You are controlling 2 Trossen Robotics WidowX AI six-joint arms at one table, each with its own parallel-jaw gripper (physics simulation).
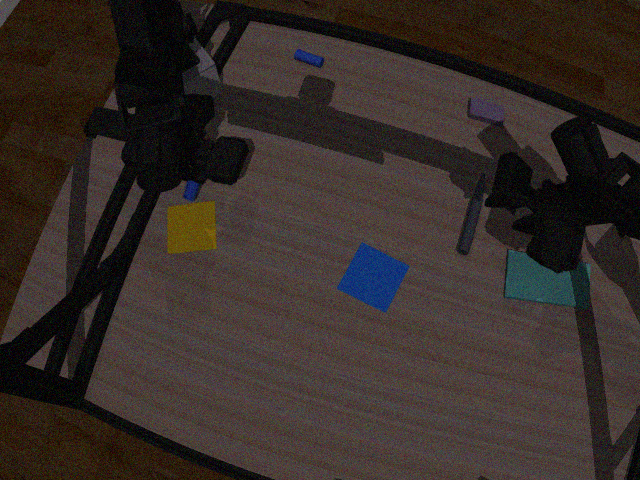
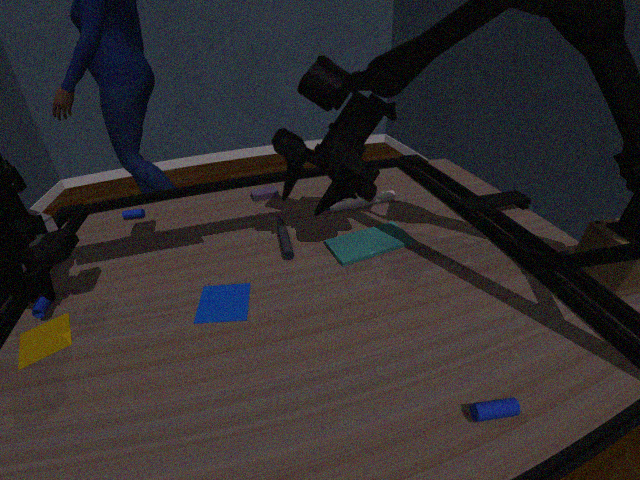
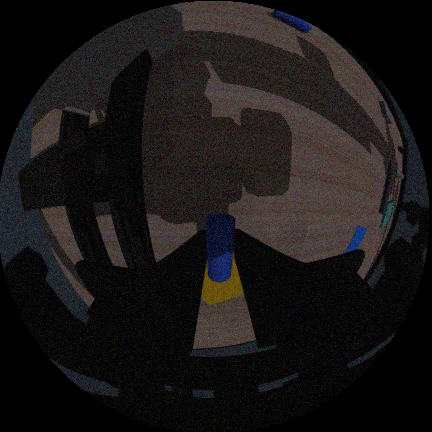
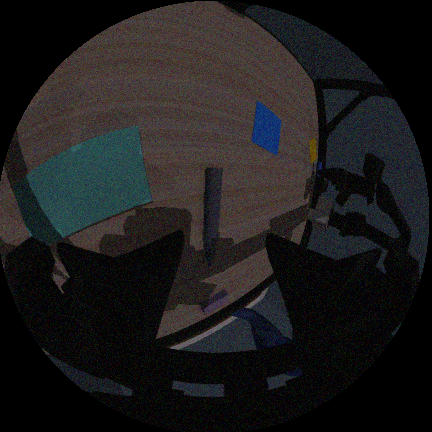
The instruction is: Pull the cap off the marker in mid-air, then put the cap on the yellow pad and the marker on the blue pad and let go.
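Places are measured from the left arm's base along level axes (x ahead, y left, z up), in centimetres.
Pixels of known places: left gripper, between the fingertips: (image 1: 197, 180) (image 2: 48, 301) (image 3: 219, 234) (image 4: 316, 171); right gripper, between the fingertips: (image 1: 499, 214) (image 2: 299, 207) (image 4: 225, 237); left arm's base, origin of its link: (image 1: 175, 60) (image 4: 329, 217); right arm's base, origin of its link: (image 2: 633, 234).
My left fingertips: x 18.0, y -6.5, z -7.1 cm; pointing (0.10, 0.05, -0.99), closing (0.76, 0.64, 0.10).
Ahead of a thing's pixels: the offset from my left fingertips to its top centre.
My left gripper (image 1: 193, 180) (image 2: 44, 294) (image 3: 219, 234) is shut on the blue cap @[dx +0.4, dy -0.8, dz +1.5 cm] (image 1: 190, 191) (image 2: 40, 308) (image 3: 220, 270). It holds the cap above the table, beside the yellow pad @[dx +5.3, dy -4.4, dz -1.5 cm] (image 1: 191, 227) (image 2: 45, 341) (image 3: 225, 294) (image 4: 313, 151); the exact height is hard to tell. The dark grey marker @[dx +27.3, dy +31.2, dz +0.2 cm] (image 1: 469, 224) (image 2: 285, 241) (image 4: 212, 200) lies uncapped on the table, apart from the blue pad @[dx +26.4, dy +13.0, dz -1.5 cm] (image 1: 373, 277) (image 2: 223, 303) (image 3: 356, 239) (image 4: 266, 129). My right gripper (image 1: 501, 214) (image 2: 301, 206) (image 4: 225, 237) is open and empty, above the table near the marker's tapered end. Both pads are bare.
A teal flat block @[dx +43.0, dy +34.8, dz -0.8 cm] (image 1: 540, 281) (image 2: 361, 245) (image 4: 92, 182) lies near my right gripper. A purple block @[dx +15.0, dy +45.3, dz -0.1 cm] (image 1: 486, 110) (image 2: 264, 193) lies farther back. One blue cylinder @[dx -9.9, dy +26.7, dz +0.5 cm] (image 1: 309, 57) (image 2: 133, 213) lies at the back, another blue cylinder @[dx +63.4, dy +8.5, dz +0.5 cm] (image 2: 495, 409) near the front. A pale object @[dx +37.6, dy +48.0, dz +0.6 cm] (image 2: 356, 202) lies behind my right gripper.
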